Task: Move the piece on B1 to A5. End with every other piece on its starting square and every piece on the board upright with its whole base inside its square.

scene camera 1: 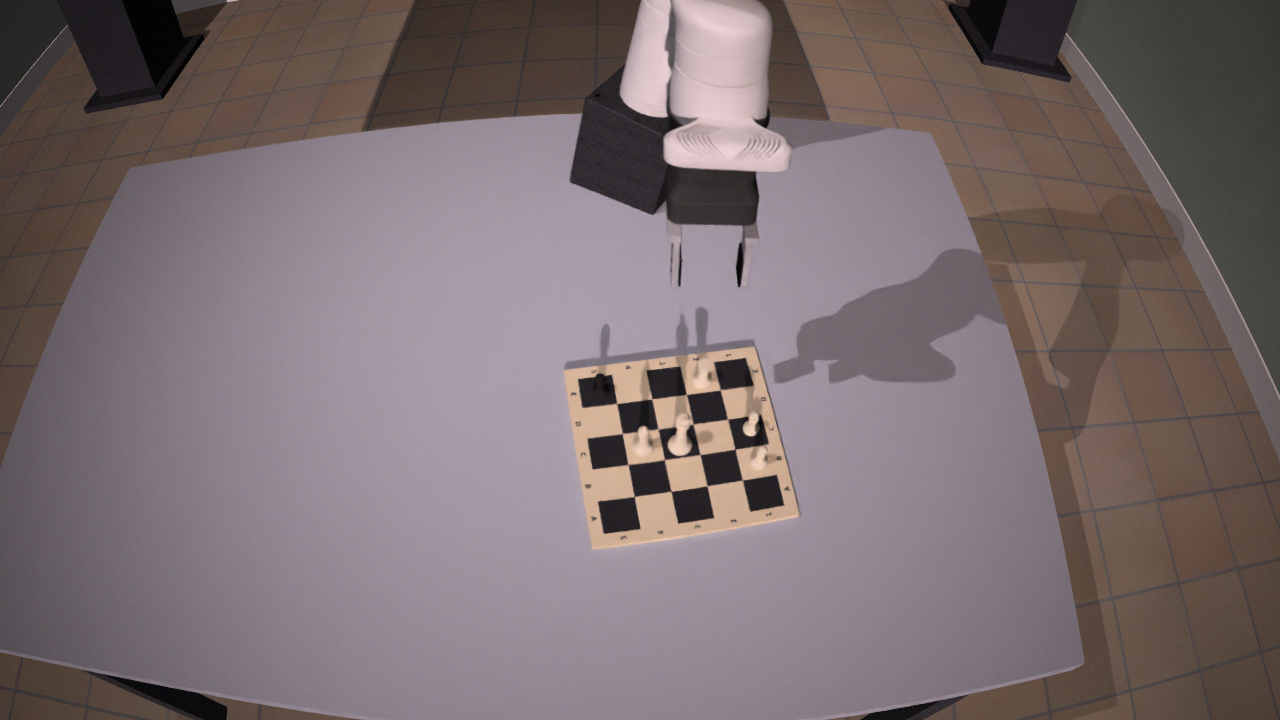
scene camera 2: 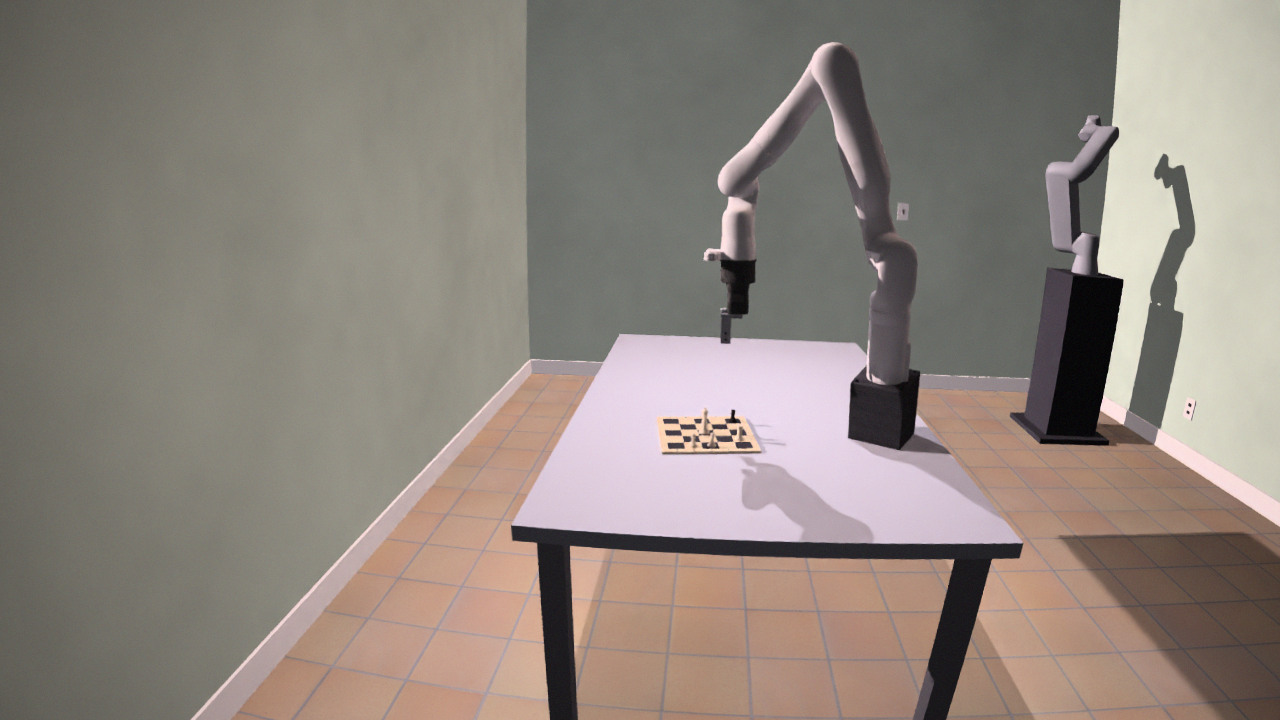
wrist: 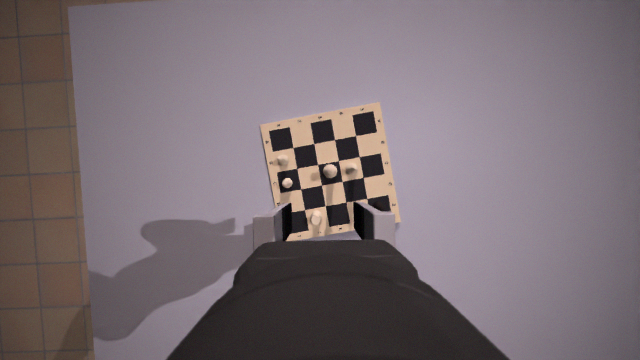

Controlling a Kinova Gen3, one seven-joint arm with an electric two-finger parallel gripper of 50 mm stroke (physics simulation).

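Frame: origin at the arm's base, x right, y ahead, z up, level; metres.
Where they show: gripper, fingertip midpoint: (scene camera 1: 708, 277) (scene camera 2: 725, 340) (wrist: 322, 216); arm's base, origin of the base link: (scene camera 1: 654, 94) (scene camera 2: 886, 376).
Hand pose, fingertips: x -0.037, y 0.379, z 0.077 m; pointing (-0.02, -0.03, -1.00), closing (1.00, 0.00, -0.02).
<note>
Each offset is from my fingertips to the centre of the thing. "spot": to the spot under its first point. Level surfaces: height alone.
The board @[dy +0.035, dx +0.012, dz -0.230 m] (scene camera 1: 677, 530) (scene camera 2: 707, 451) (wrist: 310, 119) lies on the table. The B1 piece @[dy +0.060, dx -0.072, dz -0.211 m] (scene camera 1: 759, 458) (scene camera 2: 693, 441) (wrist: 282, 160), small and white, stands upright on its light square. Square A5 @[spot: dy +0.123, dx +0.076, dz -0.227 m] (scene camera 1: 618, 515) (wrist: 364, 123) is dark and bare. Other white pieces stand on C1 @[dy +0.019, dx -0.066, dz -0.211 m] (scene camera 1: 751, 423) (wrist: 287, 183), C3 @[dy +0.039, dx +0.012, dz -0.195 m] (scene camera 1: 681, 436) (wrist: 329, 171), C4 @[dy +0.042, dx +0.051, dz -0.205 m] (scene camera 1: 642, 440) (wrist: 351, 168) and E2 @[dy -0.043, dx -0.014, dz -0.210 m] (scene camera 1: 702, 374) (wrist: 316, 218). A black piece @[dy -0.027, dx +0.097, dz -0.211 m] (scene camera 1: 602, 386) (scene camera 2: 733, 416) stands on E5; a finger hides it in the wrist view. My gripper (scene camera 1: 708, 284) (scene camera 2: 725, 340) (wrist: 322, 216) is open and empty, high above the table.
The C1 piece stands right beside the B1 piece, towards the E side. The tall C3 piece is near the board's middle. The arm's black base block (scene camera 1: 621, 147) (scene camera 2: 883, 408) stands on the table @[dz -0.233 m] (scene camera 1: 313, 402) (scene camera 2: 626, 501) beyond the E side.
</note>
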